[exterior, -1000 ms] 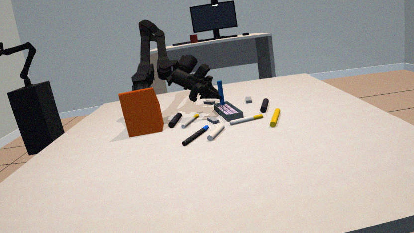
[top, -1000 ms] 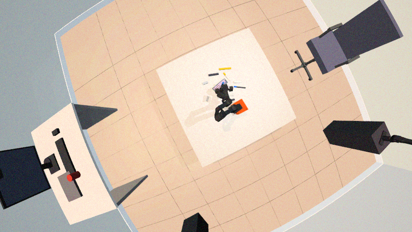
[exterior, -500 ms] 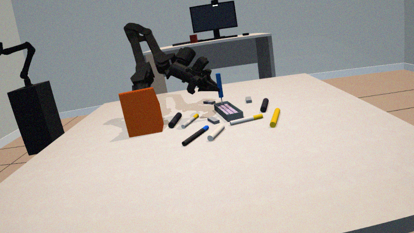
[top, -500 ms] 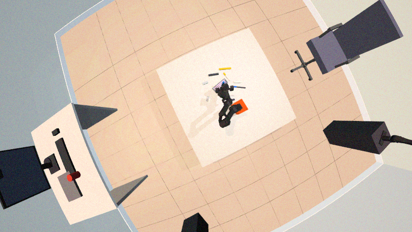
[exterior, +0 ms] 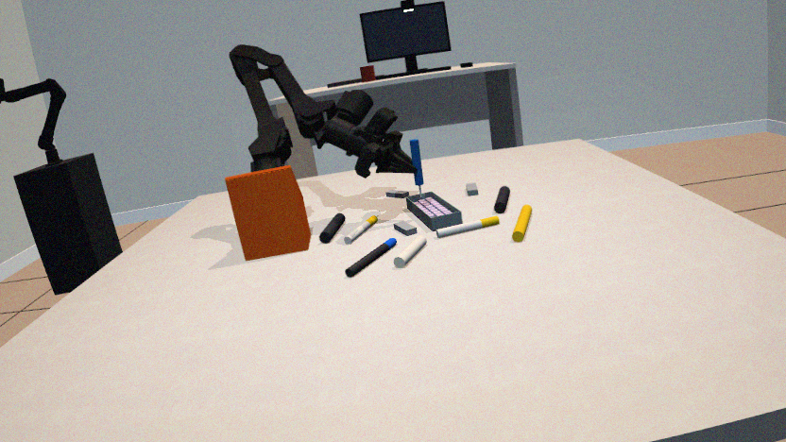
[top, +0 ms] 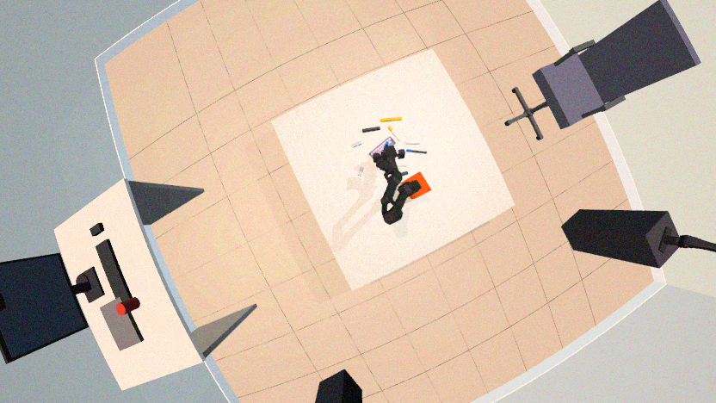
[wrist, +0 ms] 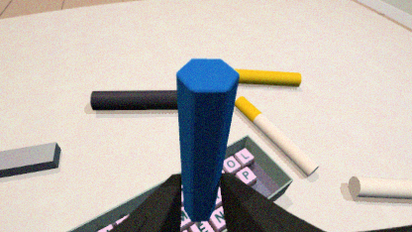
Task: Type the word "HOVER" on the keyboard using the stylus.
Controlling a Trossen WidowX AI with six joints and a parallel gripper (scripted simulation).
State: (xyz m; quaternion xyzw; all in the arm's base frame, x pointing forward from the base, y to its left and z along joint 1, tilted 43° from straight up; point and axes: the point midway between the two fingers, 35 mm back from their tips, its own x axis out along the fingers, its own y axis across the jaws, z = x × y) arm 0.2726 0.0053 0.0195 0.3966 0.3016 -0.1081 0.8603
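My gripper tip is now 100 mm above the grey eraser, 60 mm to the left of it and 50 mm past it. From my gripper tip the other things lie so: black blue-capped pen 160 mm to the right, 110 mm behind, 90 mm below; blue stylus 20 mm below; white cylinder 200 mm to the right, 90 mm below, 60 mm behind.
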